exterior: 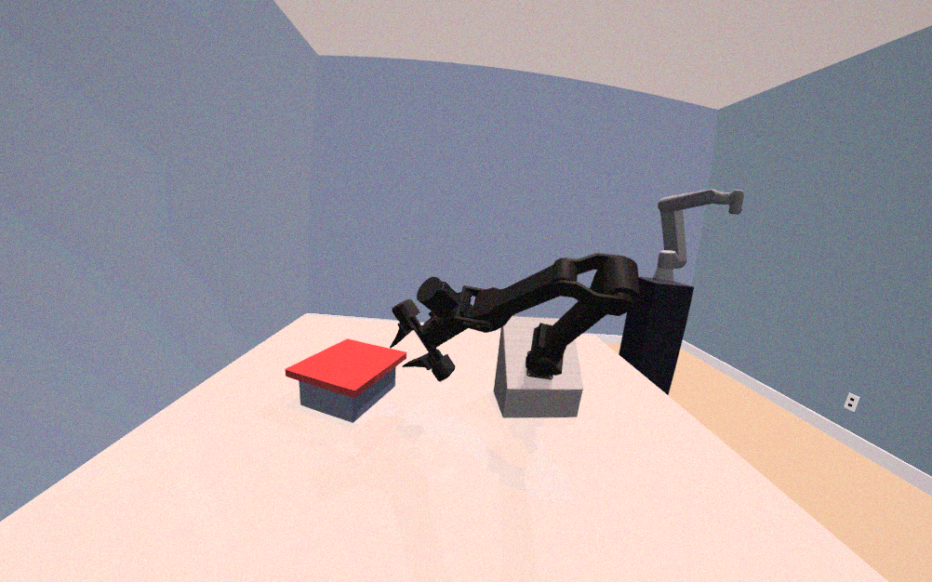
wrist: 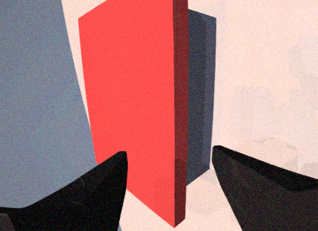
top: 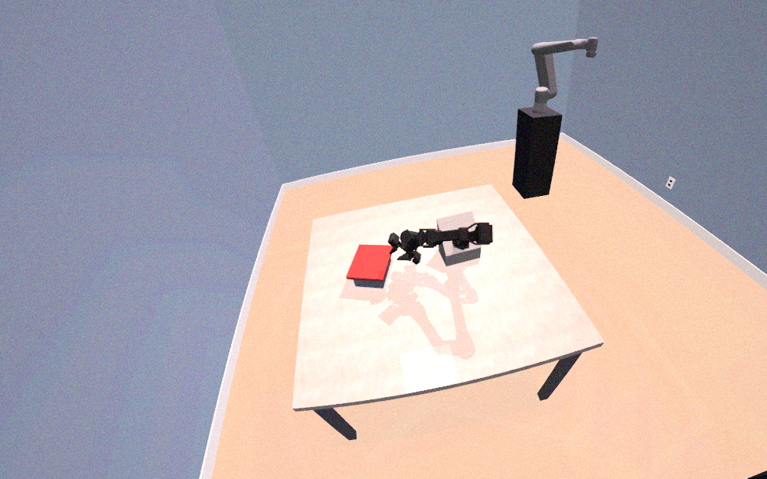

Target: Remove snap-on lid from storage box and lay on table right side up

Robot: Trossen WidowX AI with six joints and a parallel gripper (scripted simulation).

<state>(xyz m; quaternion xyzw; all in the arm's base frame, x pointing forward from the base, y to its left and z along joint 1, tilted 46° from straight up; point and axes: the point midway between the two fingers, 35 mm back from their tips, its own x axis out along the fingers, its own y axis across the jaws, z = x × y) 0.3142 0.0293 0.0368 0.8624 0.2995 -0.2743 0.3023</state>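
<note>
My gripper tip is 12 cm short of the red lid, 4 cm to the left of it and 4 cm above it. The rest, counted from my gripper tip: storage box (12 cm ahead, 4 cm to the right, 9 cm below).
</note>
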